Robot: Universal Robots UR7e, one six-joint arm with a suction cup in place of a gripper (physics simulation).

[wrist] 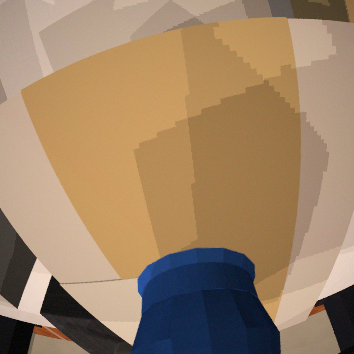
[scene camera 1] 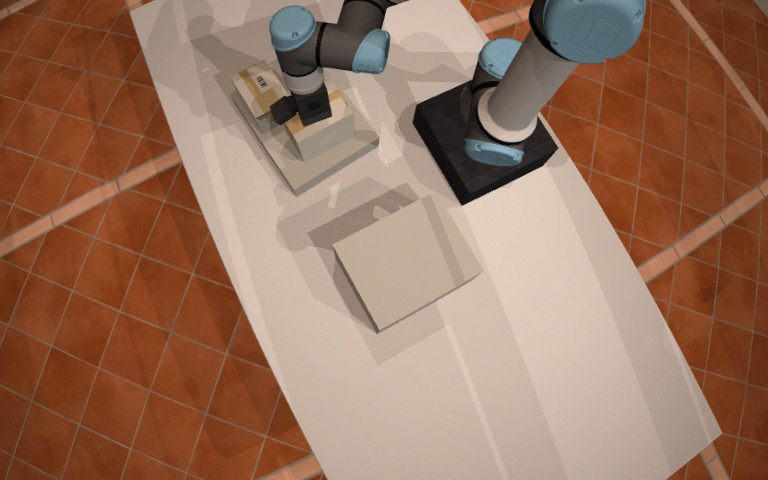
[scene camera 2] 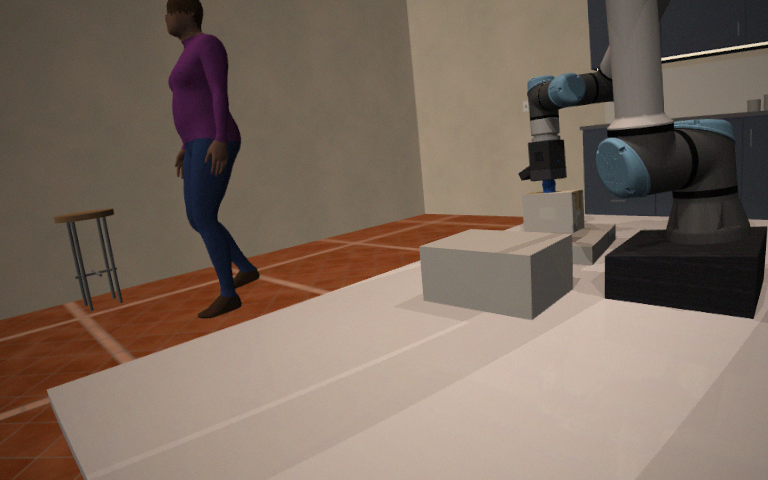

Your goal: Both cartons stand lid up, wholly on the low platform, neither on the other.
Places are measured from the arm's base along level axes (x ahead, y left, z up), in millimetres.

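Where they show: end effector, tool point: [wrist: 193, 254] [scene camera 2: 549, 197]; arm's base, origin of the base link: [scene camera 2: 707, 236].
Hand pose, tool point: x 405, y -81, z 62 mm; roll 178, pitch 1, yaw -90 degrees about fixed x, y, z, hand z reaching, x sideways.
Observation:
Each offset is from my tool point to the top centre of the thing.
The larger carton @(7 mm back, 4 mm right, 16 mm up) [scene camera 1: 327, 135] [scene camera 2: 549, 211] [wrist: 105, 140] stands lid up on the low grey platform @(14 mm ahead, 86 mm right, 116 mm down) [scene camera 1: 325, 169] [scene camera 2: 594, 243], with its tan tape strip on top. My blue suction cup [scene camera 2: 548, 186] [wrist: 204, 281] presses on its lid; in the overhead view the black tool body [scene camera 1: 312, 106] hides the cup. The smaller carton @(90 mm ahead, 144 mm right, 34 mm down) [scene camera 1: 255, 90], with a white label on its lid, stands on the platform's far left part, close beside the larger one. I cannot tell whether they touch. In the side view the larger carton hides it.
A taller grey block @(77 mm back, 353 mm left, 45 mm down) [scene camera 1: 406, 262] [scene camera 2: 496, 276] stands in the middle of the table. The arm's black base [scene camera 1: 449, 138] [scene camera 2: 615, 271] is to the right of the platform. A person in purple [scene camera 2: 203, 119] walks on the tiled floor beside the table.

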